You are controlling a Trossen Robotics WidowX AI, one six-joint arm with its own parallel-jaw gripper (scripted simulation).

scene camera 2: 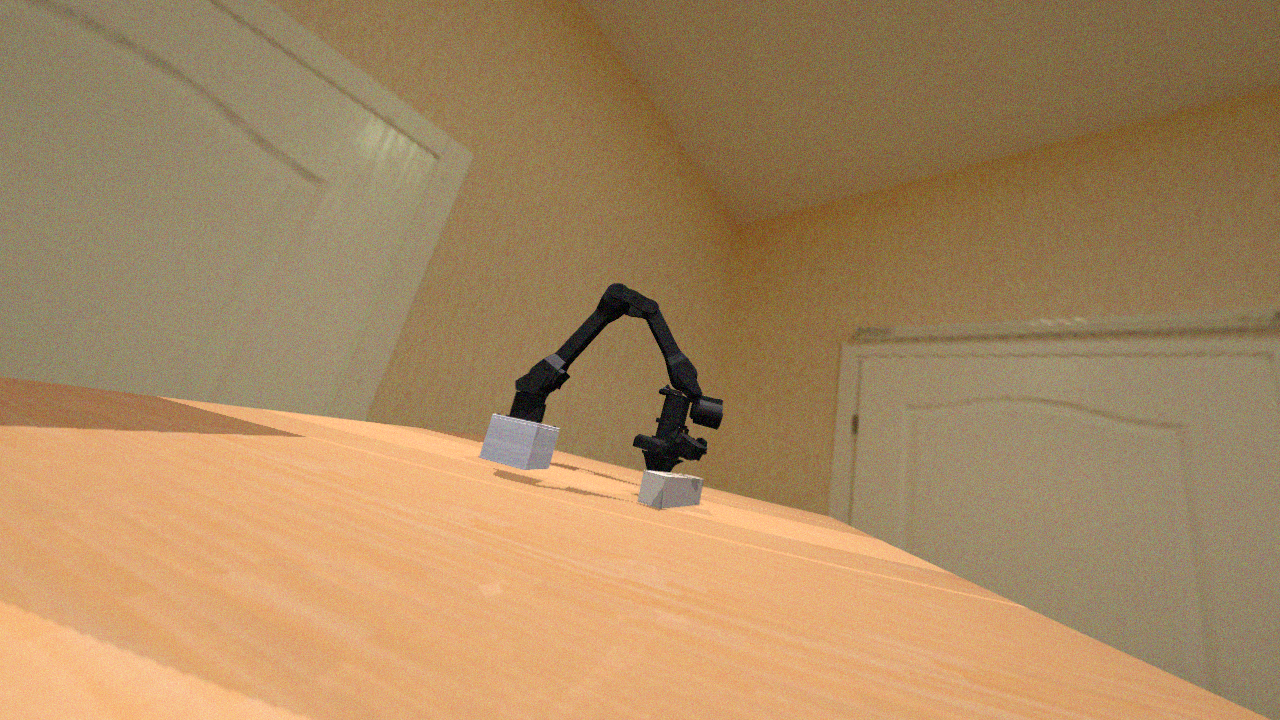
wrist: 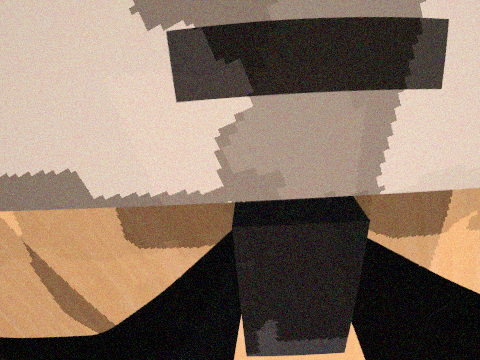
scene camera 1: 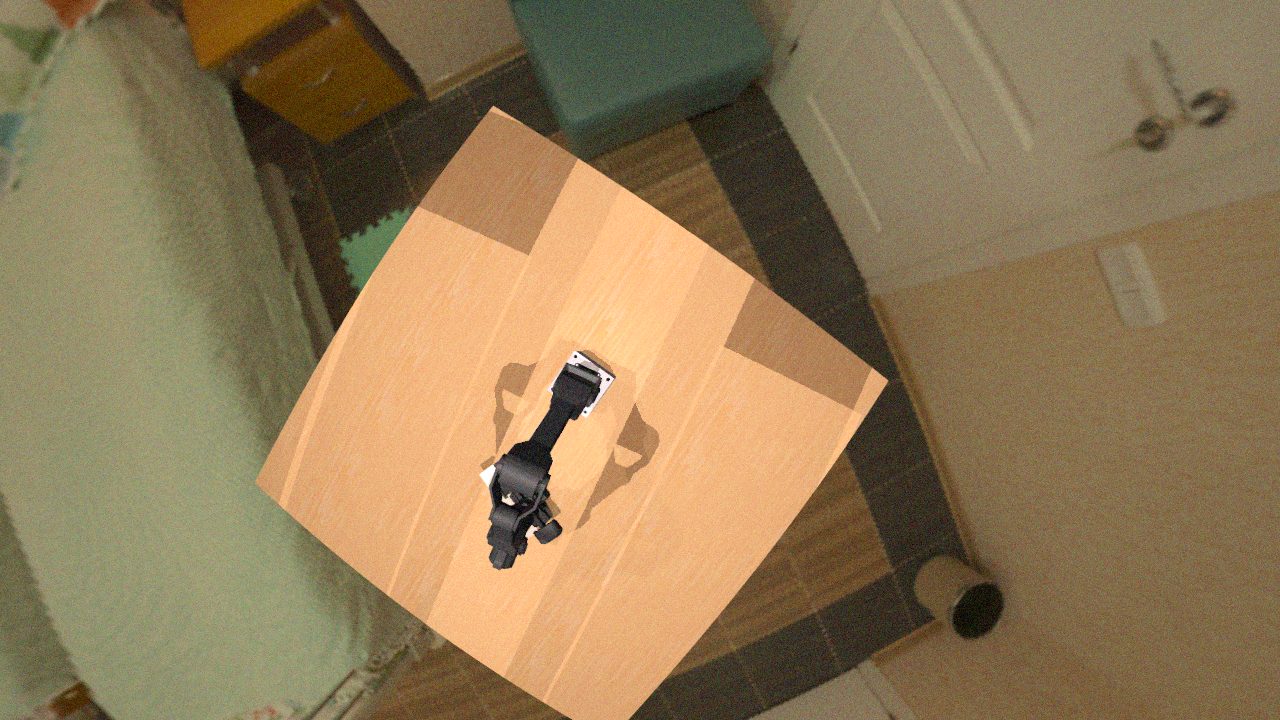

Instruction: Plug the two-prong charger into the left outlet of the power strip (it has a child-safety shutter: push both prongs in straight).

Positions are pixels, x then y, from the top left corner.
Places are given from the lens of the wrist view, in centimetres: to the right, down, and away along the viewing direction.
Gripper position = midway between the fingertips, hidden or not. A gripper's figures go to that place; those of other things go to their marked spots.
my gripper (wrist: pixel 286 239): 2, 2, 10
black two-prong charger (wrist: pixel 299 262): 1, 2, 6
